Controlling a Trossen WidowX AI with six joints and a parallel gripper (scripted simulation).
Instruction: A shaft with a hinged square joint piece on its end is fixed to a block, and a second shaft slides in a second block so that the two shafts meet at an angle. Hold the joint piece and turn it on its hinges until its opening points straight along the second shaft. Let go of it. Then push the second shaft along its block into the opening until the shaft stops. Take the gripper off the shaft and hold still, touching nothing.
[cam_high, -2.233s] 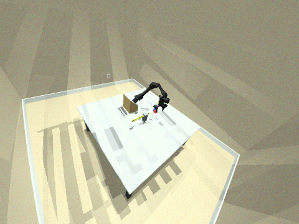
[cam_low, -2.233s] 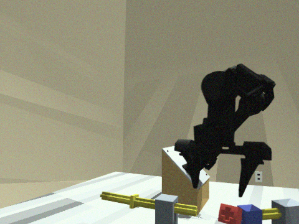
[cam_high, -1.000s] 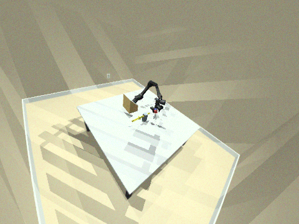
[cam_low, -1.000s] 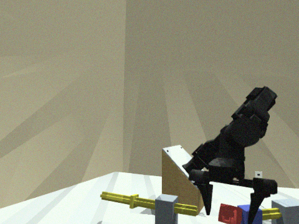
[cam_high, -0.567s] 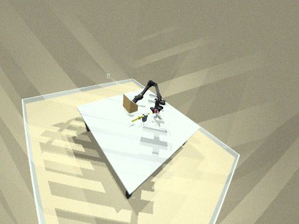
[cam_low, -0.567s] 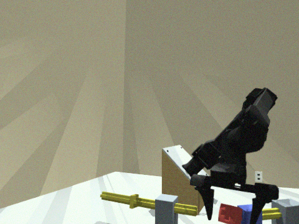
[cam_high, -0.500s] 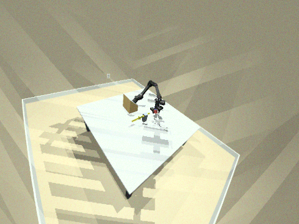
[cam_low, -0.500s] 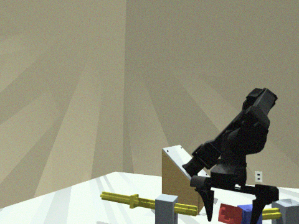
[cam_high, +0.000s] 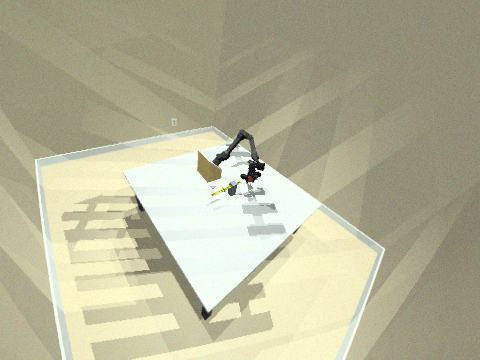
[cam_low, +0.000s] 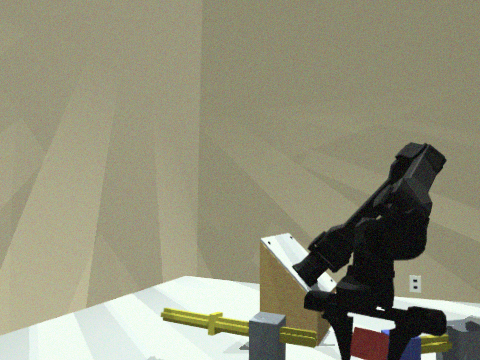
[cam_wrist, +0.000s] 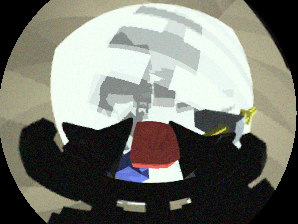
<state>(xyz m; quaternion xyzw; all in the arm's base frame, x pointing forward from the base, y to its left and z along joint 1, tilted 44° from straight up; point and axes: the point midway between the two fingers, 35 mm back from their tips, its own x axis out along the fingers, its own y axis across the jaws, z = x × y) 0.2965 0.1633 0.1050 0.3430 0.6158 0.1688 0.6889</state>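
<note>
My gripper tip is now 2 cm past the red joint piece and 3 cm below it.
</note>
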